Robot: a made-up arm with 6 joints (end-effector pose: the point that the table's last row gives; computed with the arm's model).
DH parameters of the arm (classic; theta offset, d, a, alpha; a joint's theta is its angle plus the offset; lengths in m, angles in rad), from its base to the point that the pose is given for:
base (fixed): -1.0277 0 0.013 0
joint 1: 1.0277 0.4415 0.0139 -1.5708
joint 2: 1.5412 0 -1.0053 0
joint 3: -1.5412 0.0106 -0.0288 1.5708
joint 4: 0 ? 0.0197 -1.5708
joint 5: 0 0.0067 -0.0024 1.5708
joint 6: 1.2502 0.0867 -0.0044 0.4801
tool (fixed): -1.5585 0.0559 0 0
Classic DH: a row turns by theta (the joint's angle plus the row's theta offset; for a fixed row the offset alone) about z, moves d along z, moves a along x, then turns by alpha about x.
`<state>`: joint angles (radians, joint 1 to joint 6).
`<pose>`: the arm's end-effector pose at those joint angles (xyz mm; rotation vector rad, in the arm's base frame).
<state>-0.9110 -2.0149 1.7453 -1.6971 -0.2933 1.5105</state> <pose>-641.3 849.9 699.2 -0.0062 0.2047 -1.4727</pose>
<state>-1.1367 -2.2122 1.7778 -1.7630 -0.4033 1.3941</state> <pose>-425.1 982.4 488.4 -0.0737 0.0216 -1.9134</pose>
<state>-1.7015 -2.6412 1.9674 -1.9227 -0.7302 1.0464</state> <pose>178.2 859.9 117.4 -0.3815 -0.3177 -3.0343</pose>
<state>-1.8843 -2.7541 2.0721 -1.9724 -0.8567 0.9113</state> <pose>310.7 707.8 63.7 0.4621 0.2802 2.7689</pose>
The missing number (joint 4, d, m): 0.6091
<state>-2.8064 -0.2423 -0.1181 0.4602 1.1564 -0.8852</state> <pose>390.8 61.0 2067.7 -0.9763 -0.8153 2.1750</pose>
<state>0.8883 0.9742 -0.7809 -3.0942 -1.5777 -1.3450</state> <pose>628.6 808.9 1601.8 0.2078 2.3857 1.9221</pose>
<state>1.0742 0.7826 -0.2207 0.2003 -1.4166 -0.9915</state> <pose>472.8 783.3 1781.4 0.8612 0.2910 0.1089</pose>
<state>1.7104 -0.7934 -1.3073 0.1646 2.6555 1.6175</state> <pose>116.0 -1169.0 915.4 -1.0123 0.8494 2.7311</pose>
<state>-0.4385 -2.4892 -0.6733 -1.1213 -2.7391 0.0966</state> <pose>-427.9 256.3 -866.0 -0.2940 0.8209 0.4117</pose>
